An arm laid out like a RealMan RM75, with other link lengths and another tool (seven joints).
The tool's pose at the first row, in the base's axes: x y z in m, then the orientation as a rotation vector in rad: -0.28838 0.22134 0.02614 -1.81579 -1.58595 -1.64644
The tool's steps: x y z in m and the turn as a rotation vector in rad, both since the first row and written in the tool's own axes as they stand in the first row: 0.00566 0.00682 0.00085 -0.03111 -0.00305 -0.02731; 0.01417 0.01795 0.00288 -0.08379 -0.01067 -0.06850; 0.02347 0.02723 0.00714 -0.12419 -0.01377 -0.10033; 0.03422 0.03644 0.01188 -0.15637 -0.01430 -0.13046; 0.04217 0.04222 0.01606 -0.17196 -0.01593 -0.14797; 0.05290 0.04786 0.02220 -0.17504 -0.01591 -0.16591
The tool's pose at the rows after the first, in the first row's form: -0.28369 0.22237 0.03364 -1.82040 -1.60208 -1.69014; -0.27551 0.22413 0.04506 -1.83244 -1.62394 -1.76110; -0.26769 0.22870 0.05548 -1.83748 -1.63930 -1.81803; -0.25995 0.23444 0.06688 -1.83586 -1.65601 -1.86715; -0.25466 0.23960 0.07460 -1.83471 -1.66811 -1.89149; -0.24894 0.24777 0.08383 -1.82550 -1.68767 -1.90291
